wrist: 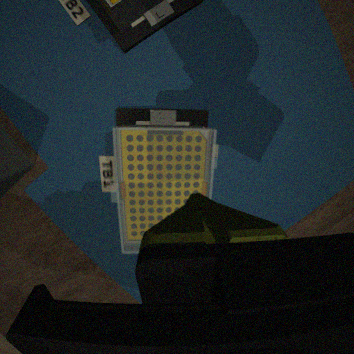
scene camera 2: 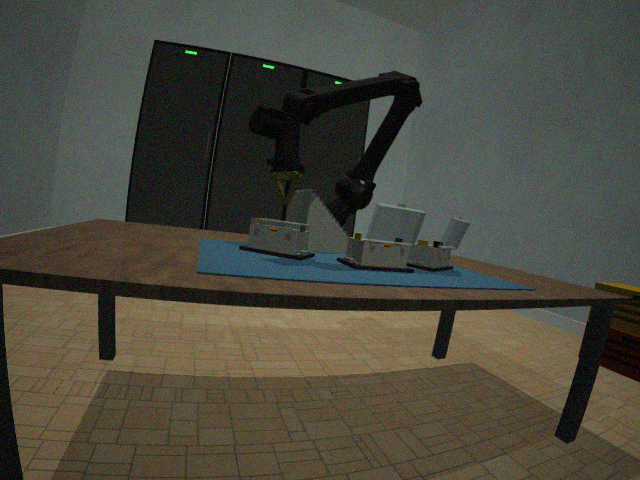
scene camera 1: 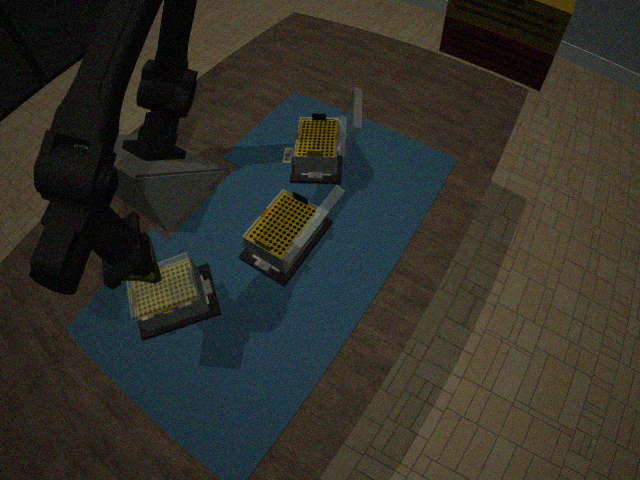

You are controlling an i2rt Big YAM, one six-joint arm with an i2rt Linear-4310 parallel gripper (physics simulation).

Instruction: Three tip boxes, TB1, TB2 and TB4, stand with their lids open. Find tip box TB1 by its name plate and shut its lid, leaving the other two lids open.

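Frame: origin at the arm's base, x ahead, y left, z up, level; centimetres.
Seen in the pictures: gripper, fingertip midpoint: (wrist: 195, 201) (scene camera 2: 285, 204) (scene camera 1: 158, 280); arm's base, link origin: (scene camera 2: 326, 221) (scene camera 1: 154, 153).
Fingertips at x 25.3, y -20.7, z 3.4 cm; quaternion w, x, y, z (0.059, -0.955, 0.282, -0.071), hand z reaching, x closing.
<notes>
Pixels of each thing's middle, then the offset from my fingertips to it. Level surfaces: height alone.
- Tip box TB1, body centre: (wrist: 151, 183) (scene camera 1: 166, 287) (scene camera 2: 281, 237) dx -3.3, dy +0.8, dz -7.9 cm
- Tip box TB2, body centre: (scene camera 1: 278, 228) (scene camera 2: 374, 252) dx +6.6, dy +21.4, dz -8.5 cm
- farthest tip box, body centre: (scene camera 1: 312, 145) (scene camera 2: 425, 254) dx +0.3, dy +41.9, dz -8.5 cm
- blue mat, surface height: dz -11.8 cm
- brown table, surface height: dz -12.1 cm
Tip box TB1 (scene camera 1: 166, 294) (scene camera 2: 278, 238) (wrist: 165, 180) has its clear lid down over the yellow tip rack; its name plate (wrist: 107, 174) reads TB1. My gripper (scene camera 1: 155, 279) (scene camera 2: 283, 219) (wrist: 195, 201) is shut and empty, pointing down with its tip at or close above the lid; contact cannot be told. Tip box TB2 (scene camera 1: 281, 224) (scene camera 2: 378, 254), beside TB1, has its lid (scene camera 1: 326, 205) (scene camera 2: 395, 223) open; its name plate (wrist: 74, 10) shows in the wrist view. The farthest tip box (scene camera 1: 316, 142) (scene camera 2: 430, 256) also has its lid (scene camera 1: 357, 108) (scene camera 2: 456, 233) open; its plate (scene camera 1: 287, 155) is unreadable.
The boxes stand on a blue mat (scene camera 1: 320, 310) (scene camera 2: 232, 263) (wrist: 75, 60) on a brown table (scene camera 1: 413, 82) (scene camera 2: 62, 248). A grey wedge-shaped block (scene camera 1: 170, 191) (scene camera 2: 324, 227) stands beside the mat near the arm's base. Dark cabinets (scene camera 2: 175, 134) stand behind the table.
</notes>
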